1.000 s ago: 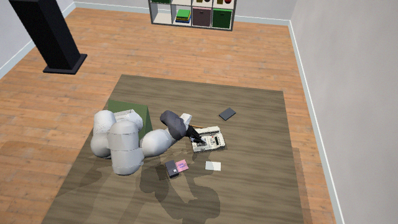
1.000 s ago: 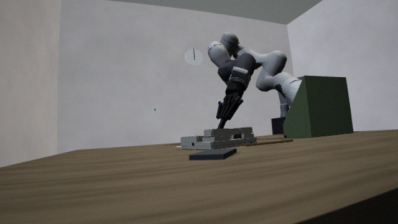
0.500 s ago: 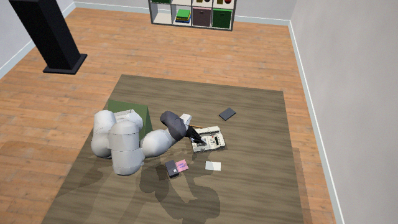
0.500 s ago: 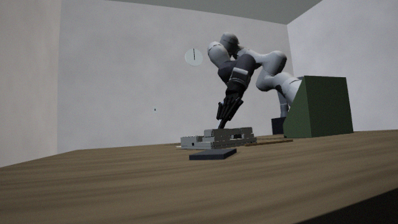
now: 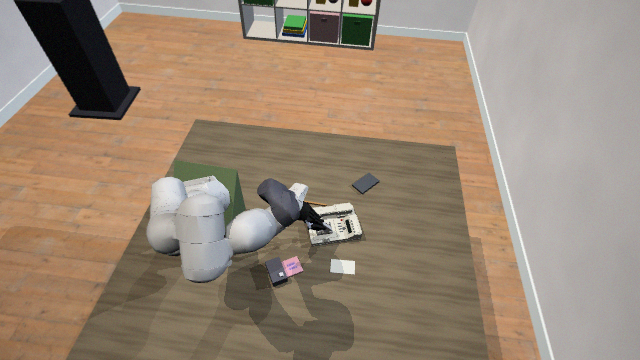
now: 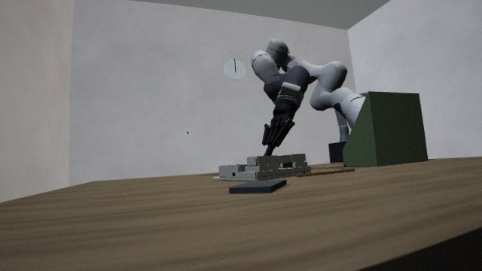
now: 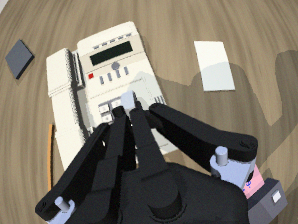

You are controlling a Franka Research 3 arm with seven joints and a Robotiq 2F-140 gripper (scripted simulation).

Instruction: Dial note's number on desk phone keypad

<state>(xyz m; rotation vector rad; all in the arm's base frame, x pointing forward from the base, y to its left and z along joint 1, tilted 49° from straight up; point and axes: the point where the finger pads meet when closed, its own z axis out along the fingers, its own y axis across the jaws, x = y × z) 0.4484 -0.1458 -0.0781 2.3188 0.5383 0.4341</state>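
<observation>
My gripper is now 1 cm short of the handset, 10 cm to the right of it and 2 cm above it. Round my hand: pencil 9 cm behind, 17 cm to the left, 6 cm below; then black box 18 cm behind, 19 cm to the right, 5 cm below; then white note 8 cm ahead, 14 cm to the right, 6 cm below.
</observation>
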